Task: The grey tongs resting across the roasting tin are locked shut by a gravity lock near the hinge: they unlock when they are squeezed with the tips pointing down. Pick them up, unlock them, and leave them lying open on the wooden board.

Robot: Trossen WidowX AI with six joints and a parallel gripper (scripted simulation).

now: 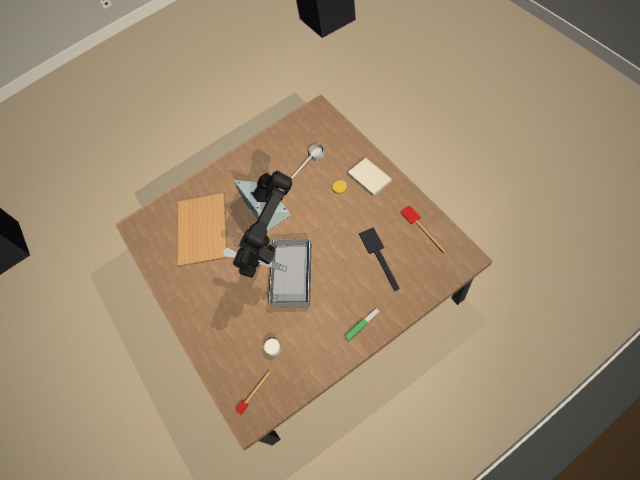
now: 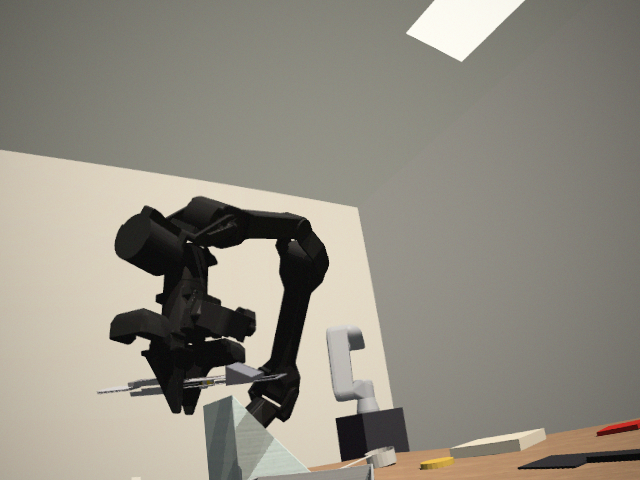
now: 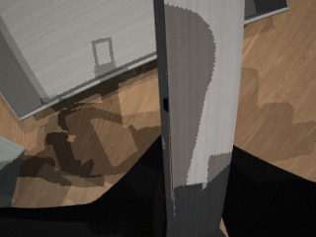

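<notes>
Right now my gripper tip is 41 cm past the wooden board, 12 cm to the left of it and 14 cm above it. From my gripper tip the other things lie so: green-handled tool (43 cm ahead, 23 cm to the left, 14 cm below); grey roasting tin (6 cm ahead, 10 cm to the left, 12 cm below); black spatula (22 cm ahead, 47 cm to the left, 15 cm below).
</notes>
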